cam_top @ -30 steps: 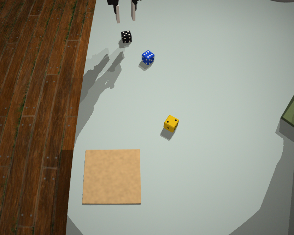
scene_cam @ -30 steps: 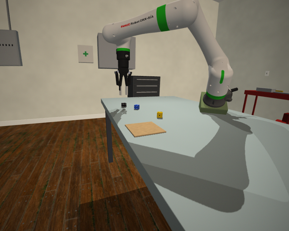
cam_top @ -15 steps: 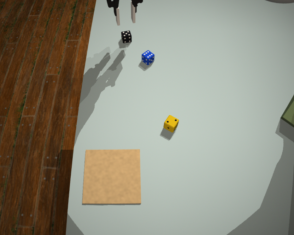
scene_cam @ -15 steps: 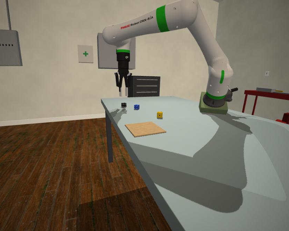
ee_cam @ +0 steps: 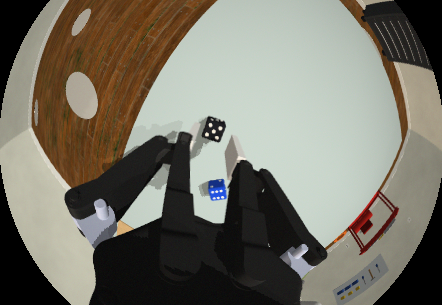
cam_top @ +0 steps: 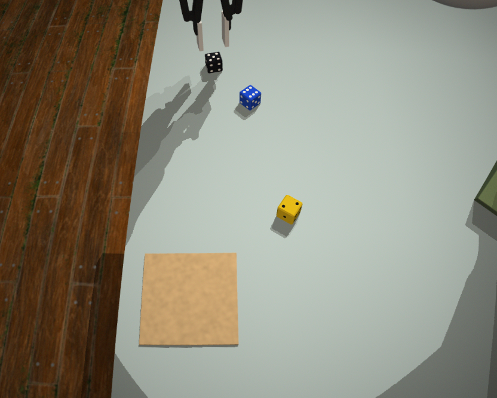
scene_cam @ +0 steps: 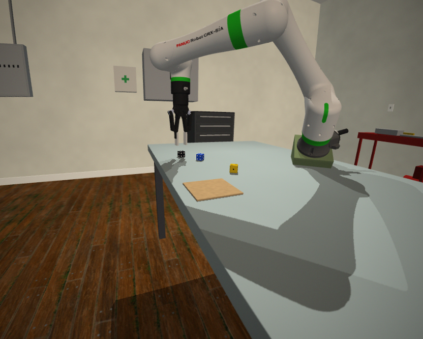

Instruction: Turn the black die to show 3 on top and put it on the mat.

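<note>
My hand is 80 mm above the black die. Also, from my hand: yellow die (210 mm behind, 290 mm to the left, 80 mm below); then blue die (90 mm behind, 70 mm to the left, 80 mm below); then tan mat (100 mm behind, 460 mm to the left, 90 mm below).
</note>
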